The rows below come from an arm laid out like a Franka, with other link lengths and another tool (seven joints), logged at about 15 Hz.
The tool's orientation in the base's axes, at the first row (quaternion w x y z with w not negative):
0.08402 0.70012 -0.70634 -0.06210
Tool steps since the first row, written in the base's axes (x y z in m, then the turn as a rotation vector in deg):
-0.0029 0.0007 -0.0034 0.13 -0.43 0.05
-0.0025 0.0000 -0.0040 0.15 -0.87 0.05
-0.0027 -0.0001 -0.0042 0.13 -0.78 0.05
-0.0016 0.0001 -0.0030 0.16 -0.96 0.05
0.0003 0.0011 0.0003 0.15 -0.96 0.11
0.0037 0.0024 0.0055 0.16 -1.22 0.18
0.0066 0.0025 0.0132 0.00 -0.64 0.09
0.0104 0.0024 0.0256 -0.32 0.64 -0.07
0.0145 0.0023 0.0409 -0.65 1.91 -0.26
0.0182 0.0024 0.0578 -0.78 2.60 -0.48
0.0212 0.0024 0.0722 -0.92 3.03 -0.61
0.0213 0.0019 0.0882 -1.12 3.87 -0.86
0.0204 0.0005 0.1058 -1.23 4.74 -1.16
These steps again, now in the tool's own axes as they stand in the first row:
-0.0008 0.0021 0.0039 0.43 -0.12 -0.06
-0.0001 0.0016 0.0044 0.87 -0.15 -0.05
0.0000 0.0018 0.0047 0.78 -0.13 -0.05
-0.0002 0.0010 0.0033 0.96 -0.16 -0.05
-0.0011 -0.0002 -0.0004 0.96 -0.14 -0.11
-0.0022 -0.0025 -0.0062 1.22 -0.13 -0.17
-0.0021 -0.0037 -0.0143 0.64 0.01 -0.07
-0.0016 -0.0049 -0.0273 -0.64 0.31 0.12
-0.0011 -0.0058 -0.0431 -1.91 0.61 0.33
-0.0007 -0.0059 -0.0604 -2.61 0.70 0.55
-0.0002 -0.0059 -0.0751 -3.04 0.81 0.70
0.0008 -0.0027 -0.0907 -3.89 0.97 0.96
0.0027 0.0018 -0.1077 -4.77 1.02 1.25

